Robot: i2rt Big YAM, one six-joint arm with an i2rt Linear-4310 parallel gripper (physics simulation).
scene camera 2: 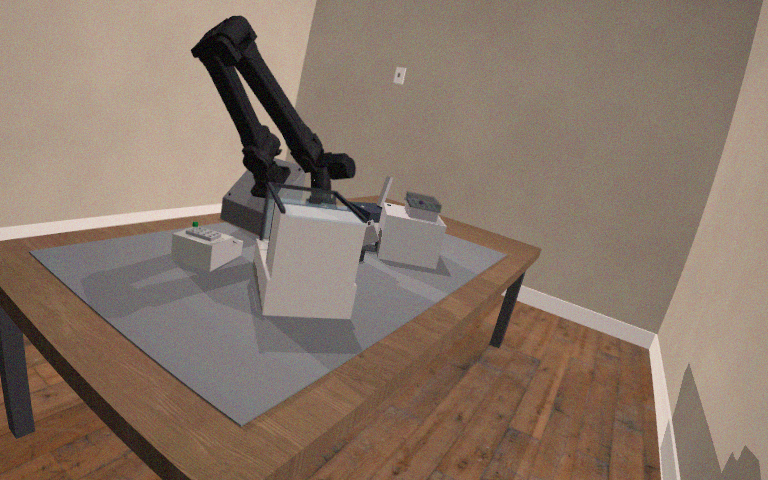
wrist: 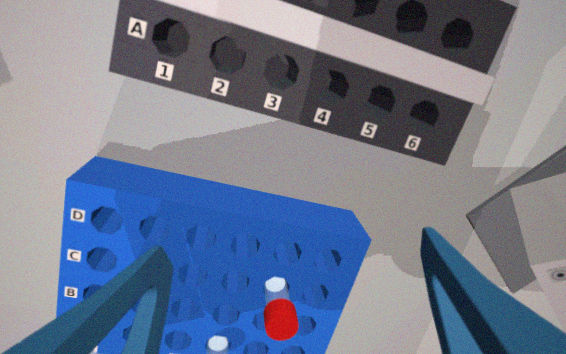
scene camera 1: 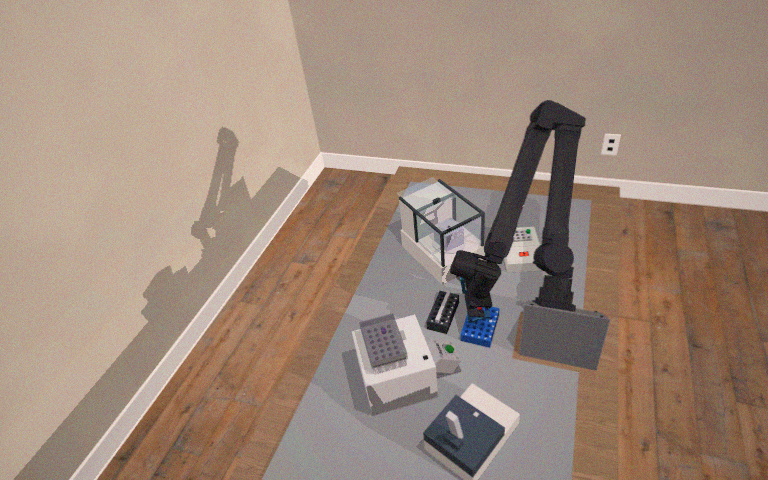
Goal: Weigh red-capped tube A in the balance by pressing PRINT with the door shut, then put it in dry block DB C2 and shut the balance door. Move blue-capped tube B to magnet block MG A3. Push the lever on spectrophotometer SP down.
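Observation:
My gripper (wrist: 287,248) (scene camera 1: 478,314) is open and empty, above the blue rack (scene camera 1: 476,336) (wrist: 215,200). Red-capped tube A (wrist: 281,320) stands in the rack, between and below the fingertips in the wrist view. Another tube's pale tip (wrist: 218,343) shows at that view's bottom edge; its cap is out of frame. Magnet block MG (scene camera 1: 434,323) (wrist: 197,65) lies beside the rack; its hole A3 (wrist: 281,71) is empty. The glass-walled balance (scene camera 1: 421,253) (scene camera 2: 317,266) stands behind; I cannot tell its door state. Dry block DB (scene camera 1: 385,345) (scene camera 2: 423,203) and spectrophotometer SP (scene camera 1: 470,430), its lever (scene camera 1: 454,424) (scene camera 2: 385,191) raised, stand in front.
A white keypad box (scene camera 1: 519,261) (scene camera 2: 192,249) with a green button stands beside the balance, near the arm. A small box with a green button (scene camera 1: 449,348) stands beside the dry block's white housing (scene camera 1: 416,367) (scene camera 2: 412,240). The grey arm base (scene camera 1: 563,339) is right of the rack.

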